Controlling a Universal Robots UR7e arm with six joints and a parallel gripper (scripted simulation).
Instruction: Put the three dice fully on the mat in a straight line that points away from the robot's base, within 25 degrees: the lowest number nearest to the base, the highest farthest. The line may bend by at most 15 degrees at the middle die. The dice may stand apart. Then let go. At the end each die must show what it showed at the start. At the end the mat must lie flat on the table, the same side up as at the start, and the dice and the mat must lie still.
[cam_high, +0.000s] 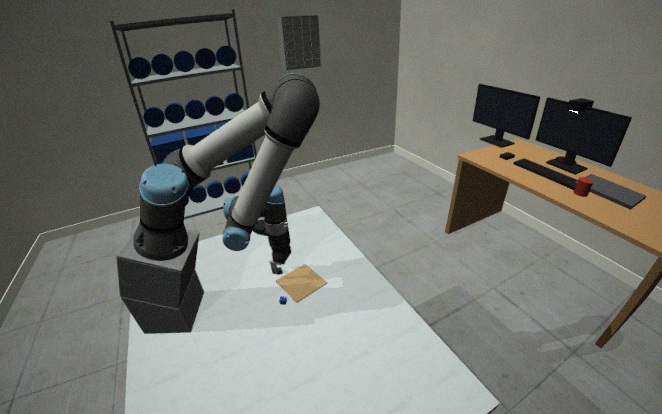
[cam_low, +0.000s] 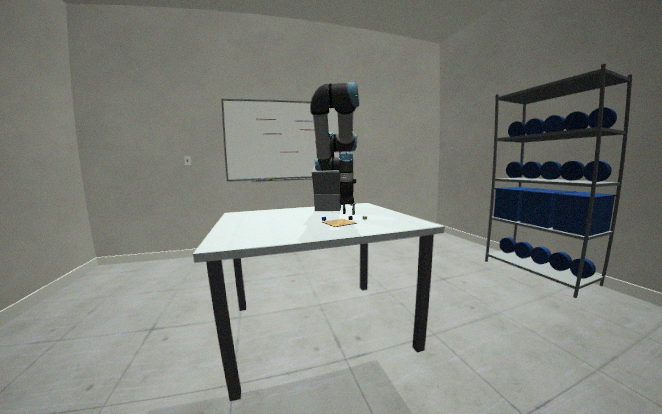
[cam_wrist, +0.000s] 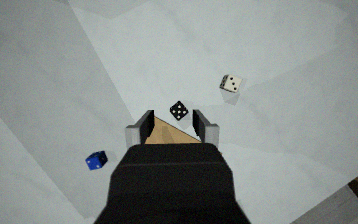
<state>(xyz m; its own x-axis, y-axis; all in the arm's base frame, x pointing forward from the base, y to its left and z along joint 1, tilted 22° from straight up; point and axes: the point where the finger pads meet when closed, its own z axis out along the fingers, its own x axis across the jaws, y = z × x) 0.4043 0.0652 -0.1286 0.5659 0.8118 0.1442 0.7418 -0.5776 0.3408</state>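
My gripper is now 10 mm to the right of the black die and 40 mm above it. The rest, counted from my hand: tan mat: 70 mm ahead, 70 mm to the right, 50 mm below; blue die: 20 mm behind, 140 mm to the right, 40 mm below; white die: 20 mm ahead, 90 mm to the left, 40 mm below.
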